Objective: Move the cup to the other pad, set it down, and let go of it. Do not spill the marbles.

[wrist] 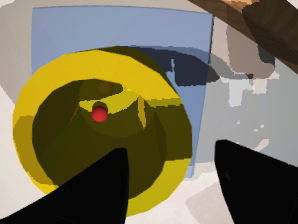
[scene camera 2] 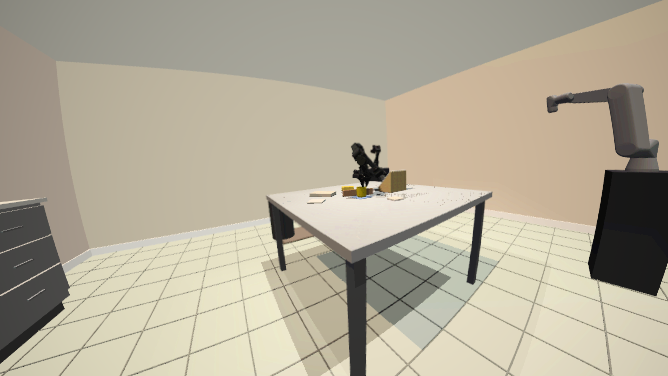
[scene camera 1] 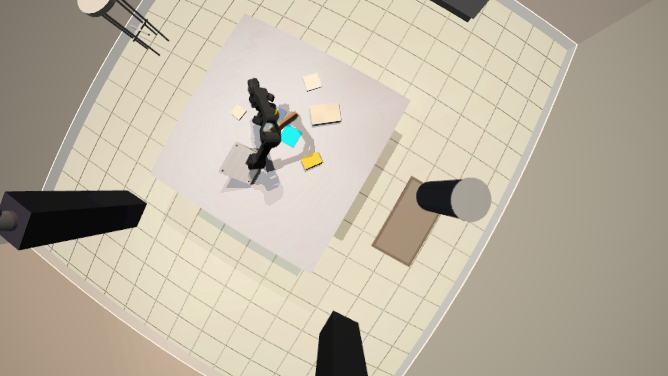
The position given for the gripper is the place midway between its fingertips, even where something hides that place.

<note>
In view: the gripper (wrist: 171, 155), a yellow cup (wrist: 56, 138) and a pale blue pad (wrist: 180, 44).
</note>
